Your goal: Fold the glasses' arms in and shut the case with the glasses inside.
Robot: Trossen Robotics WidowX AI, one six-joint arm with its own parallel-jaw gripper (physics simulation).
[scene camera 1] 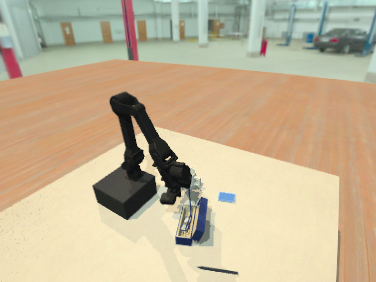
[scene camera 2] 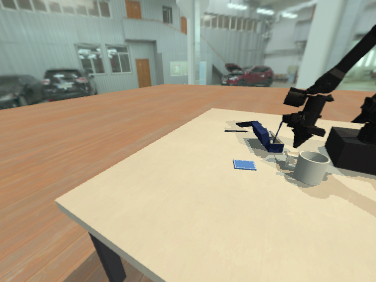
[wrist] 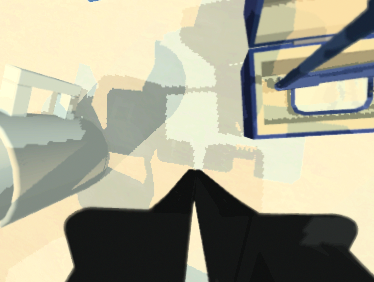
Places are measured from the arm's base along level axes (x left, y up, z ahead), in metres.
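Pixels of known places: gripper, fingertip midpoint: [scene camera 1: 179, 196] [scene camera 2: 294, 148] [wrist: 193, 175]; arm's base, origin of the base link: [scene camera 1: 134, 175] [scene camera 2: 371, 141].
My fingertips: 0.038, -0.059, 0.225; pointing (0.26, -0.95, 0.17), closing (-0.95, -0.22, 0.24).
Ahead of a thing's pixels: the offset from my fingertips to its middle, as dx, dy, dz. "*": to the spot under its first point.
The navy case [scene camera 1: 184, 242] [scene camera 2: 276, 148] [wrist: 247, 100] lies open, its lid {-0.077, +0.018, +0.141} [scene camera 1: 202, 220] [scene camera 2: 260, 132] tilted up along one long side. The dark blue glasses {* -0.081, -0.026, +0.070} [wrist: 332, 113] lie in the tray part, lens rim showing in the wrist view. One glasses arm [scene camera 1: 189, 200] [scene camera 2: 278, 131] [wrist: 325, 52] sticks up out of the case, slanting up and away to the right in the wrist view. I cannot make out the other arm clearly. My gripper [scene camera 2: 297, 145] [wrist: 193, 175] is shut and empty, above the table between the case's near end and the mug. In scene camera 1 its tips cannot be made out.
A grey mug {+0.132, +0.001, -0.023} [scene camera 2: 311, 170] [wrist: 55, 155] stands close beside my gripper, its handle toward the card side. A blue card {+0.144, -0.044, +0.169} [scene camera 1: 227, 197] [scene camera 2: 244, 165] lies flat past the case. A dark pen {-0.202, -0.042, +0.270} [scene camera 1: 217, 270] [scene camera 2: 236, 131] lies beyond the case's far end. The black arm base [scene camera 1: 125, 192] [scene camera 2: 350, 150] stands behind.
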